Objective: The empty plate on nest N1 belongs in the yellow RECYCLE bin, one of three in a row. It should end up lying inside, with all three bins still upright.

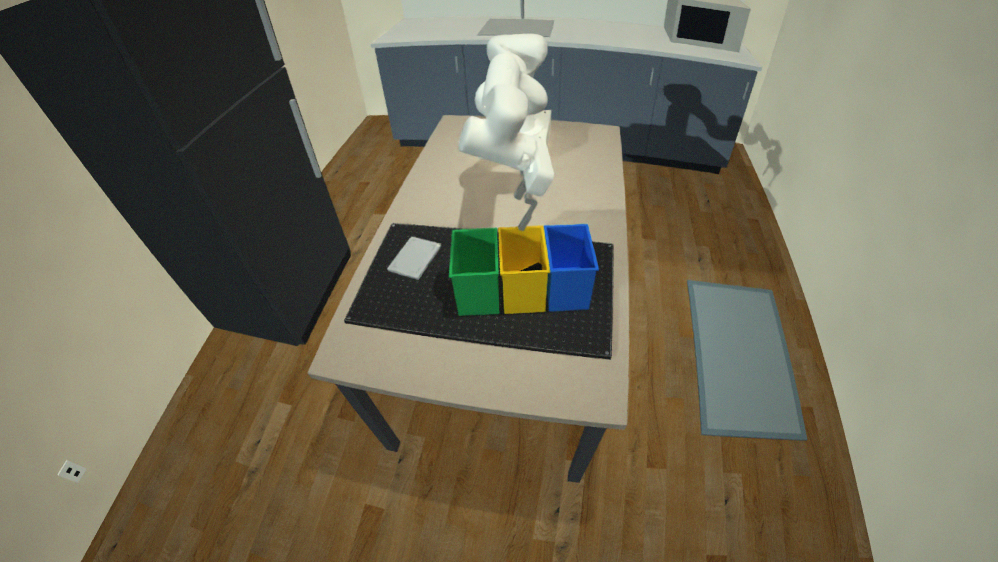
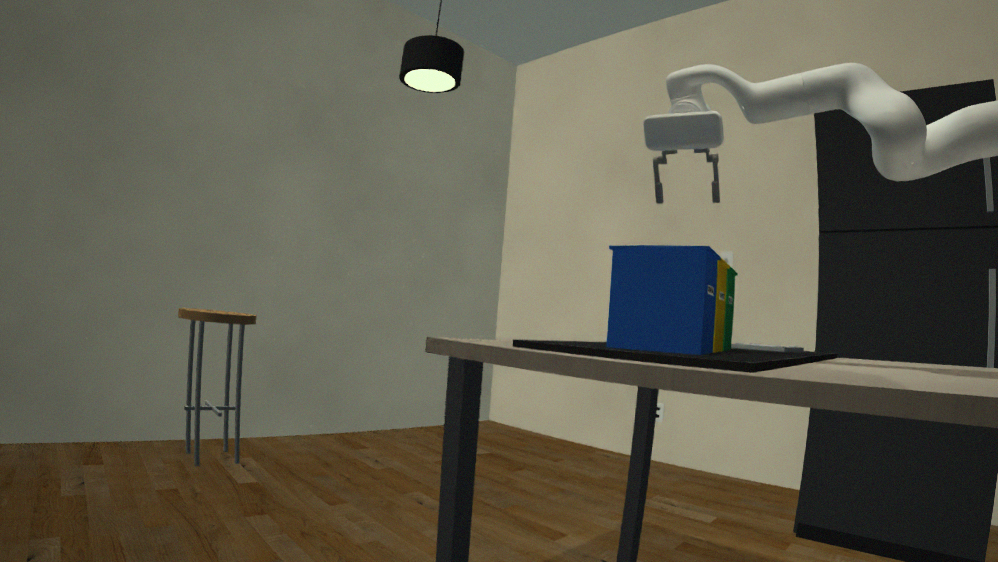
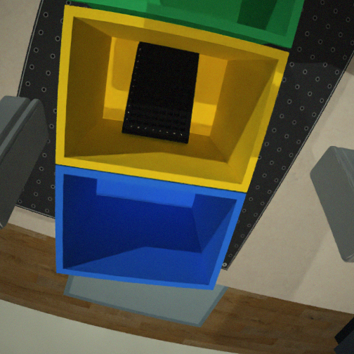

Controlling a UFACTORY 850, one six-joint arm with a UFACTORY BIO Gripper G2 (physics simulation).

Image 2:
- my gripper: 687, 202
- yellow bin: 722, 266
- blue bin: 662, 298
